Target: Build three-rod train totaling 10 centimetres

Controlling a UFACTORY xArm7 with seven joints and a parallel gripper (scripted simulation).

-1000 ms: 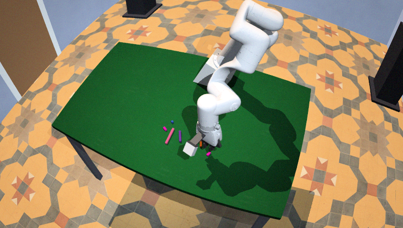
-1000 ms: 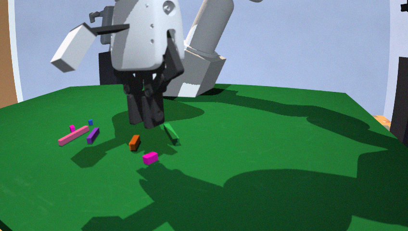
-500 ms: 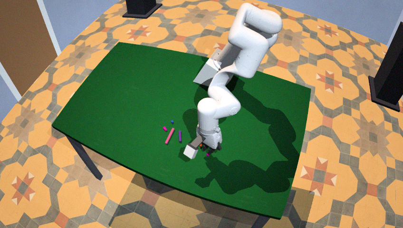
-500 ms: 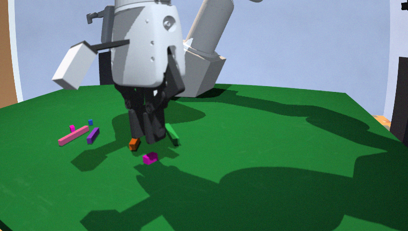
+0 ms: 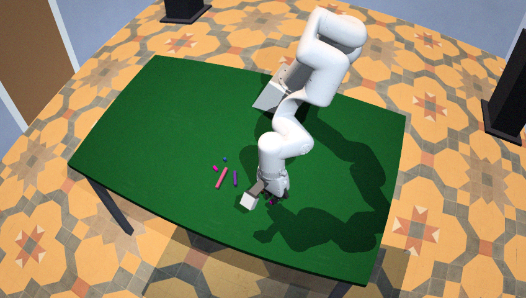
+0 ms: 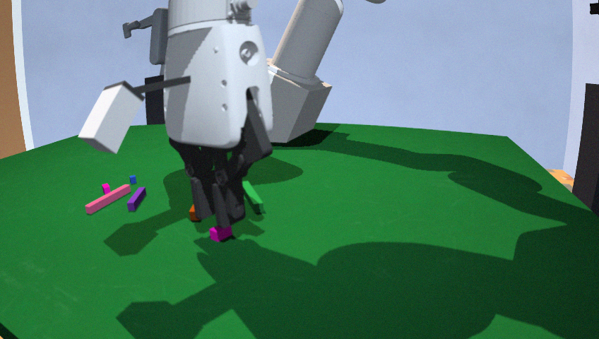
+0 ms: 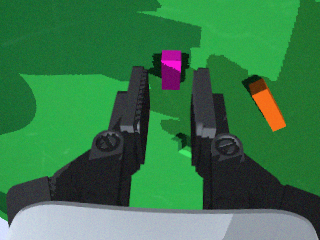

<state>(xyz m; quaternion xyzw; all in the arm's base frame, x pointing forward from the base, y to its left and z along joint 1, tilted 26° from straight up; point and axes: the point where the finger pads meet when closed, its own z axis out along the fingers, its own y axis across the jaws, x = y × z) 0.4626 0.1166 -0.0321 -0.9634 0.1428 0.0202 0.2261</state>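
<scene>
The magenta rod lies 3 cm below my hand. Also, from my hand: purple rod (16 cm to the right, 4 cm behind, 3 cm below); then green rod (10 cm behind, 3 cm below, 1 cm to the right); then orange rod (5 cm to the right, 4 cm behind, 3 cm below).
</scene>
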